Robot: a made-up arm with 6 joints. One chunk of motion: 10 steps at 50 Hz.
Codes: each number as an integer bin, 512 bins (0 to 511) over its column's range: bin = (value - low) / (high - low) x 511, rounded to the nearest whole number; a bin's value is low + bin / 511 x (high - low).
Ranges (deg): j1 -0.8..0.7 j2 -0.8..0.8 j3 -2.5..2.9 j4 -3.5..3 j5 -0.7..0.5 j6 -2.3..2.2
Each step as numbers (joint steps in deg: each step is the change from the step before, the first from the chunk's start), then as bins.
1 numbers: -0.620 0.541 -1.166 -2.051 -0.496 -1.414
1 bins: 61 428 126 114 87 101
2 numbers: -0.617 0.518 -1.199 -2.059 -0.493 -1.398
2 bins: 62 421 123 113 88 102
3 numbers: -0.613 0.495 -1.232 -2.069 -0.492 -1.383
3 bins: 64 414 120 112 89 104
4 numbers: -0.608 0.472 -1.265 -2.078 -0.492 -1.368
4 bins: 65 406 117 112 89 106
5 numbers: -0.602 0.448 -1.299 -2.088 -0.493 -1.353
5 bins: 67 399 114 111 88 108
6 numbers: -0.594 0.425 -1.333 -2.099 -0.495 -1.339
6 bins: 70 391 110 110 87 109
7 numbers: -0.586 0.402 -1.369 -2.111 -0.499 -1.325
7 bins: 73 384 107 109 86 111
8 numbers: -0.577 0.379 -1.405 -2.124 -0.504 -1.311
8 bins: 76 377 104 108 83 112
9 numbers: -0.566 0.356 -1.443 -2.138 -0.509 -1.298
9 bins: 80 369 100 107 81 114
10 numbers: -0.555 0.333 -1.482 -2.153 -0.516 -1.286
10 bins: 83 362 96 106 78 115
